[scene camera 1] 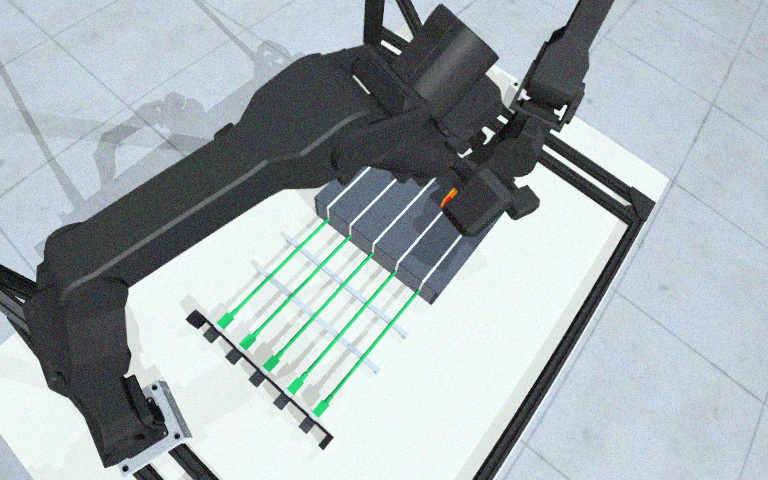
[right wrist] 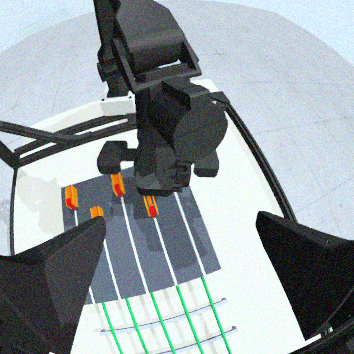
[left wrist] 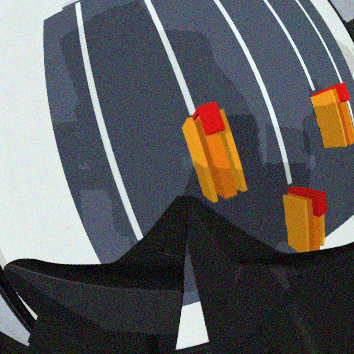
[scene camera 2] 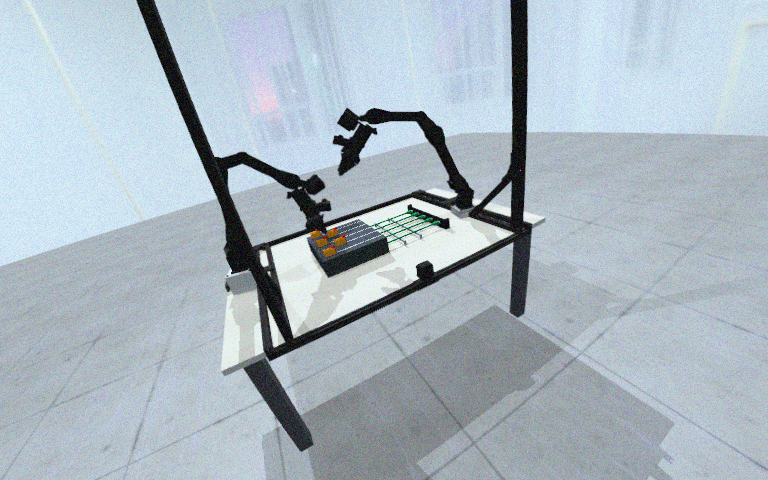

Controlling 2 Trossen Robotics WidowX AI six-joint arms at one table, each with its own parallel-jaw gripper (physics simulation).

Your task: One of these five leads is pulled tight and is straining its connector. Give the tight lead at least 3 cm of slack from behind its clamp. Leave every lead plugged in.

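Places are measured from the left arm's base along level axes (x ahead, y left, z up), in metres.
Pixels of known places: left gripper, fingertip midpoint: (left wrist: 183,203) (scene camera 2: 326,233); right gripper, fingertip midpoint: (scene camera 1: 461,162) (right wrist: 182,222) (scene camera 2: 338,173); left arm's base at its link origin: (right wrist: 118,90) (scene camera 2: 242,267); right arm's base at its link origin: (scene camera 1: 140,427) (scene camera 2: 464,206).
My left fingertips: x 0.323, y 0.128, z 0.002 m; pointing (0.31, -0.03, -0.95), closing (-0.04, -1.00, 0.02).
For each thing: its middle in the pictures, then the offset to it from my left fingertips. "*": a spot on its surface instead.
- black socket bar at a spot on its surface: (scene camera 1: 267,380) * 0.444 m ahead, 0.075 m left, 0.034 m down
- clamp at the middle of its body: (left wrist: 207,156) (scene camera 1: 450,201) (right wrist: 150,205) 0.024 m ahead, 0.015 m right, 0.010 m down
Five green leads run from connectors plugged in a black socket bar (scene camera 1: 266,380) to a dark block (scene camera 1: 376,217) (scene camera 2: 356,261) (left wrist: 135,100), continuing white across its top. All look straight; I cannot tell which is tight. Orange clamps with red ends sit on the block, including one clamp (left wrist: 215,150) just beyond my left fingertips and two others (left wrist: 332,117) (left wrist: 305,220) to the right. The outermost lead's clamp is hidden behind my left fingers. My left gripper (left wrist: 183,203) (scene camera 2: 321,228) is shut and empty, low over the block. My right gripper (right wrist: 182,222) (scene camera 2: 341,171) is open and empty, high above the block.
Two thin pale bars (scene camera 1: 370,365) (scene camera 1: 399,330) cross beneath the green leads. My right arm (scene camera 1: 192,186) spans the upper left of scene camera 1, and the two arms overlap above the block there. A black frame (scene camera 1: 557,367) edges the white table. A small black box (scene camera 2: 424,270) sits on its near edge.
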